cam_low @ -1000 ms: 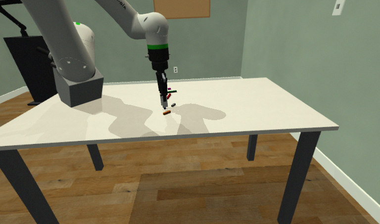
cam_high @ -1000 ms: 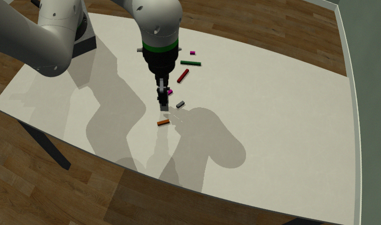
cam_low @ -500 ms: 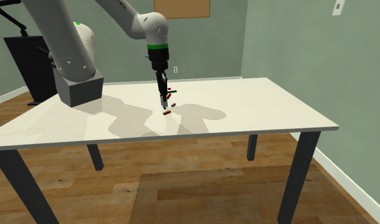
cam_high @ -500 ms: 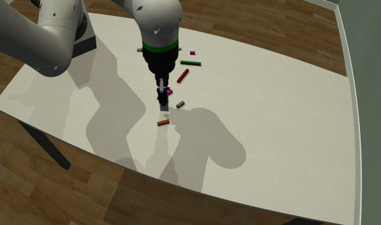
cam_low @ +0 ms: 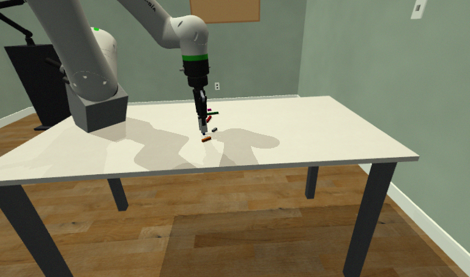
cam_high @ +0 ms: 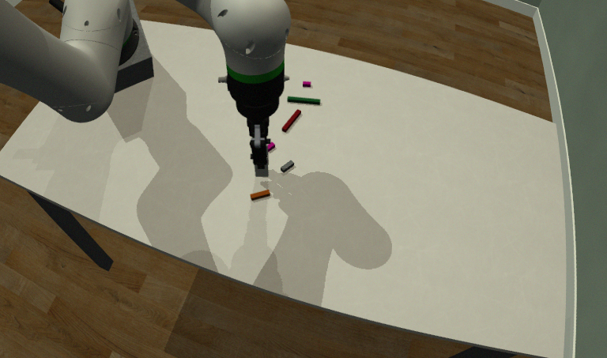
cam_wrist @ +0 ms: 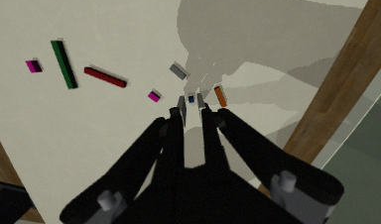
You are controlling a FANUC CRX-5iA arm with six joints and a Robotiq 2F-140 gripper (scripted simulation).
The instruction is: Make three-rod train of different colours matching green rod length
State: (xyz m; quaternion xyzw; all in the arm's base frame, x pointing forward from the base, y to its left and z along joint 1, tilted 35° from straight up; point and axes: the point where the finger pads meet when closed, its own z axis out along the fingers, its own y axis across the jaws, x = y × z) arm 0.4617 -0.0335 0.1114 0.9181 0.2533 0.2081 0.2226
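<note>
The small blue rod is 5 cm below my hand. From my hand the other things lie so: grey rod (5 cm below, 4 cm to the left, 4 cm ahead); then orange rod (5 cm to the right, 5 cm below, 2 cm ahead); then red rod (16 cm to the left, 5 cm below).
</note>
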